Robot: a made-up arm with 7 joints. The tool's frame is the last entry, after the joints.
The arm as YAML. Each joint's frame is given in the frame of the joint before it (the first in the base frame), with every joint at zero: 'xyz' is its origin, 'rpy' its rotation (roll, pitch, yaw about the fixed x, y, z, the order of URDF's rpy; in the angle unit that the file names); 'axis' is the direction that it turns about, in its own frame. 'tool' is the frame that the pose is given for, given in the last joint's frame.
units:
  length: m
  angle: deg
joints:
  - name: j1
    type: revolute
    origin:
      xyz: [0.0, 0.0, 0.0]
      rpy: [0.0, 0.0, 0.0]
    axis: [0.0, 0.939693, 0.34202]
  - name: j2
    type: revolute
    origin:
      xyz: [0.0, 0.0, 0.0]
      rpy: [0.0, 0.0, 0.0]
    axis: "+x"
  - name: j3
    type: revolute
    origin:
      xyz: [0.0, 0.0, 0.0]
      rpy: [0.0, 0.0, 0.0]
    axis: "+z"
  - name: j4
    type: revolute
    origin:
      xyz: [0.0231, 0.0, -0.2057]
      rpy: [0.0, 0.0, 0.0]
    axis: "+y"
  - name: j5
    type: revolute
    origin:
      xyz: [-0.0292, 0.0, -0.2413]
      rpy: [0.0, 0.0, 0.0]
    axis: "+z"
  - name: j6
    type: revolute
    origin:
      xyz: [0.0, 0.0, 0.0]
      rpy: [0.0, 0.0, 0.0]
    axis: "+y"
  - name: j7
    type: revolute
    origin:
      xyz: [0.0, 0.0, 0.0]
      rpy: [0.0, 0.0, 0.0]
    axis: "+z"
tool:
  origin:
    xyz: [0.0, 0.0, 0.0]
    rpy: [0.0, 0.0, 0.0]
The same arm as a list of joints. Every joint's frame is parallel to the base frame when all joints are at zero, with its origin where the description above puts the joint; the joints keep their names.
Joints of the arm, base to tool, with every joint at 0 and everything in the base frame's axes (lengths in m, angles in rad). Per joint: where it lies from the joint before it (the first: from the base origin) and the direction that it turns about. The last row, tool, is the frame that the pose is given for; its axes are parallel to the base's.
j1: xyz 0 0 0 axis 0 0.9397 0.342
j2: xyz 0 0 0 axis +x
j3: xyz 0 0 0 axis +z
j4: xyz 0.0231 0 -0.2057 axis +y
j5: xyz -0.0292 0 -0.2413 axis +z
j6: xyz 0 0 0 axis +y
j7: xyz 0 0 0 axis +z
tool: xyz 0 0 0

